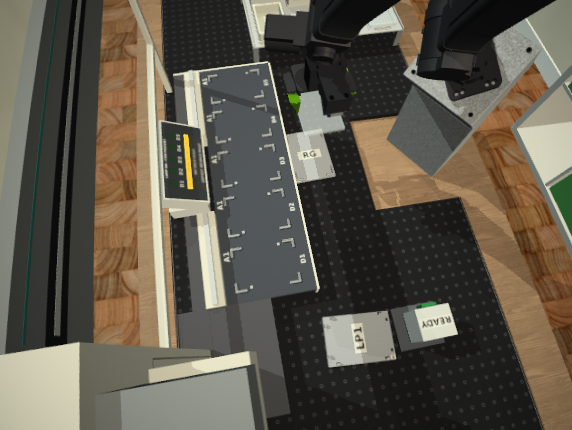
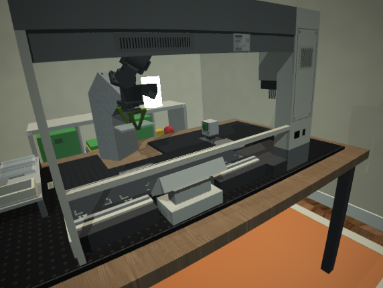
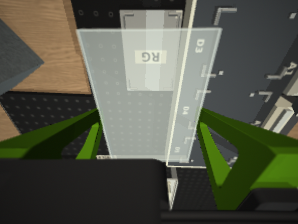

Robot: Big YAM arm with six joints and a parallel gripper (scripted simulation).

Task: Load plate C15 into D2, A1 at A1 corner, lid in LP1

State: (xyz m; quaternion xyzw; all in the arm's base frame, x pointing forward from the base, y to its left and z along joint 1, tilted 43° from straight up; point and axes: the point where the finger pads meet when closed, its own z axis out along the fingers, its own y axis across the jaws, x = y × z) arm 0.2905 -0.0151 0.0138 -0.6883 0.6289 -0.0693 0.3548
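My hand is 19 cm above the regrip nest RG. The rest, counted from my hand: clear plate lid (right at my hand); cream reservoir (40 cm to the right, 13 cm below, 12 cm ahead); shelf label (34 cm to the right, 19 cm below, 6 cm behind).
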